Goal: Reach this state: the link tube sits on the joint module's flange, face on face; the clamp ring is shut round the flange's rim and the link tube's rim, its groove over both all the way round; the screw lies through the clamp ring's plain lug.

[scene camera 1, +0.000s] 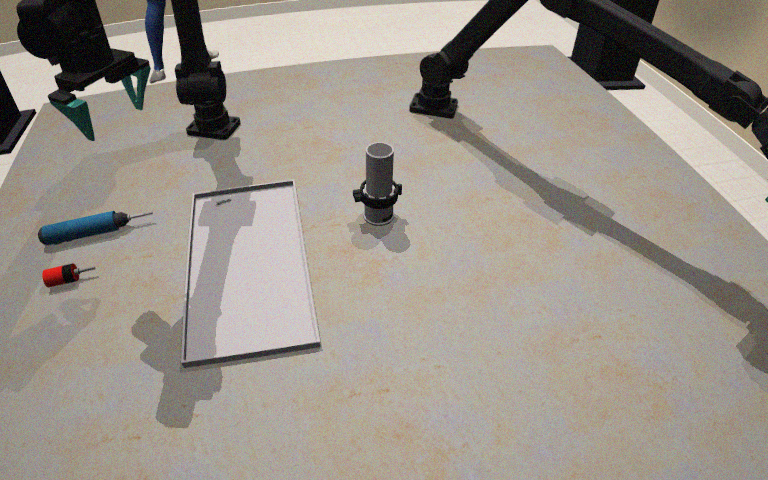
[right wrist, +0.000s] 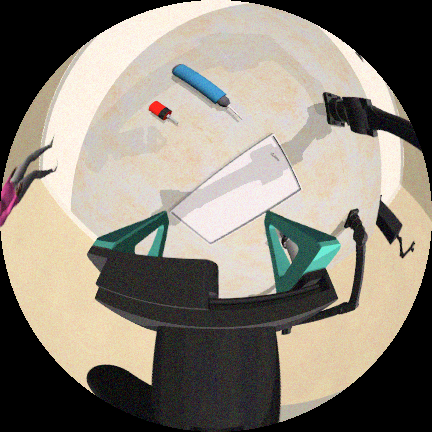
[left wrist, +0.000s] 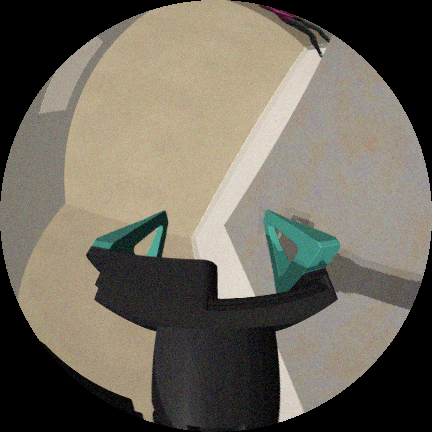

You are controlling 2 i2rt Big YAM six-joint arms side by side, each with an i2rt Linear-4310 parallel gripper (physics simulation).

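Pixels of known places: left gripper, fingertip midpoint: (left wrist: 215, 215); right gripper, fingertip midpoint: (scene camera 1: 116, 124) (right wrist: 216, 215); left arm's base at its link origin: (scene camera 1: 433, 107) (right wrist: 350, 217); right arm's base at its link origin: (scene camera 1: 213, 128) (right wrist: 333, 109).
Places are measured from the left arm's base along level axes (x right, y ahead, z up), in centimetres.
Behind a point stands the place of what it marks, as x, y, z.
The grey link tube (scene camera 1: 379, 172) @(2.0, 48.6, 12.8) stands upright on the joint module (scene camera 1: 377, 213) @(2.2, 49.0, 3.1) in scene camera 1. The black clamp ring (scene camera 1: 378, 200) @(1.9, 49.6, 7.0) is round the place where they meet; whether its groove covers both rims all round is too small to tell. The small dark screw (scene camera 1: 223, 201) @(34.8, 51.8, 1.0) (right wrist: 274, 156) @(35.1, 52.0, 1.0) lies in the tray. My right gripper (scene camera 1: 116, 124) @(38.7, 68.5, 29.5) (right wrist: 216, 215) @(38.7, 68.5, 29.5) is open and empty, high above the table at the upper left of scene camera 1, far from the tube. My left gripper (left wrist: 215, 215) @(-70.7, 55.7, 27.2) is open and empty, beside the table edge in the left wrist view.
A white tray (scene camera 1: 188, 283) @(30.2, 73.9, 1.0) (right wrist: 255, 217) @(13.8, 59.5, 1.2) lies left of the tube. A blue screwdriver (scene camera 1: 79, 227) @(58.7, 69.4, 3.4) (right wrist: 200, 84) @(58.3, 68.1, 4.0) and a shorter red driver (scene camera 1: 59, 275) @(54.3, 81.0, 2.9) (right wrist: 159, 109) @(55.1, 79.7, 3.3) lie left of the tray. The arms' black bases (scene camera 1: 212, 125) @(50.2, 28.9, 3.3) (scene camera 1: 433, 104) @(-0.4, 4.1, 3.3) stand at the back of the table.
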